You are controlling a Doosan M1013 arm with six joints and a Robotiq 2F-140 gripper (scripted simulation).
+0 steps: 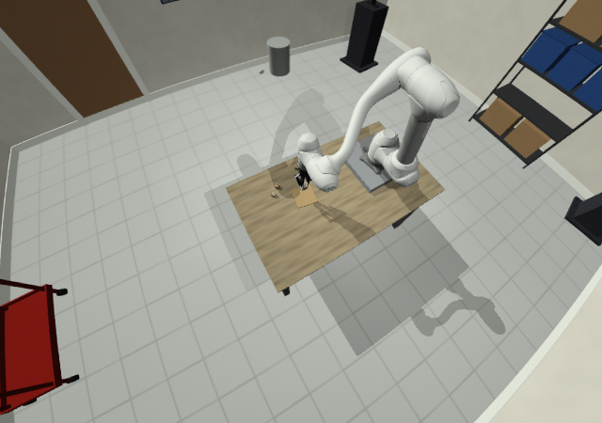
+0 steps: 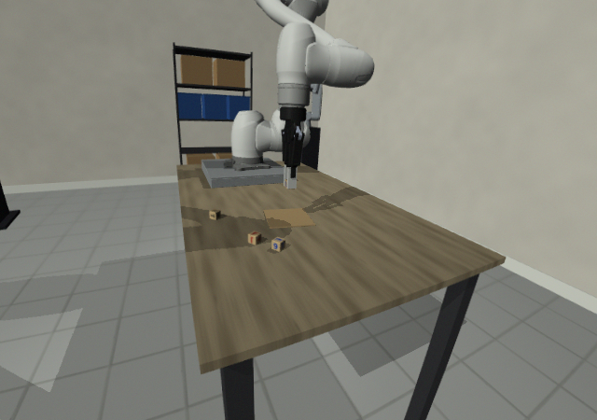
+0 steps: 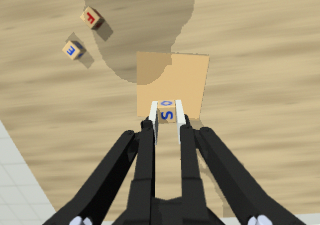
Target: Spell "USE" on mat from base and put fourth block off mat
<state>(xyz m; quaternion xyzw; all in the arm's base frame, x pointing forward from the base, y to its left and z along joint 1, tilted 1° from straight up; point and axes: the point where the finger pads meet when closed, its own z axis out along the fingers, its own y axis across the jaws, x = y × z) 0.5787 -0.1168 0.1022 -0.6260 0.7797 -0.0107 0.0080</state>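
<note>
Right now the tan mat is 10 mm behind my hand and 140 mm below it.
</note>
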